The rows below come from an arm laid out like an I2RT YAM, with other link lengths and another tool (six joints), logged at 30 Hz.
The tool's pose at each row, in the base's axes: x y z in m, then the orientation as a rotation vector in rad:
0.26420 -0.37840 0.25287 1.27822 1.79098 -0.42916
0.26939 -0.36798 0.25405 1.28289 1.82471 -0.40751
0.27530 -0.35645 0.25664 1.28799 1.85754 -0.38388
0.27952 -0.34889 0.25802 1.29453 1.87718 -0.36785
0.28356 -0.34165 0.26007 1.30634 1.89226 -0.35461
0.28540 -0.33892 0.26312 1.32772 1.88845 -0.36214
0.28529 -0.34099 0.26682 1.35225 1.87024 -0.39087
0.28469 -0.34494 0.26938 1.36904 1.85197 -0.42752
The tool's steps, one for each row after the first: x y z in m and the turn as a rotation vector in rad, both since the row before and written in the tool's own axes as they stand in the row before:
0.00470 0.00915 -0.00557 -0.00592 0.03464 -0.00684
0.00431 0.01060 -0.00660 -0.00674 0.03484 -0.00549
0.00313 0.00724 -0.00383 -0.00318 0.02297 -0.00083
0.00253 0.00709 -0.00404 0.00069 0.02084 0.00322
-0.00073 0.00340 -0.00283 0.01544 0.00379 0.01071
-0.00407 -0.00022 -0.00118 0.02800 -0.01242 0.01256
-0.00443 -0.00159 0.00063 0.02923 -0.01800 0.00594

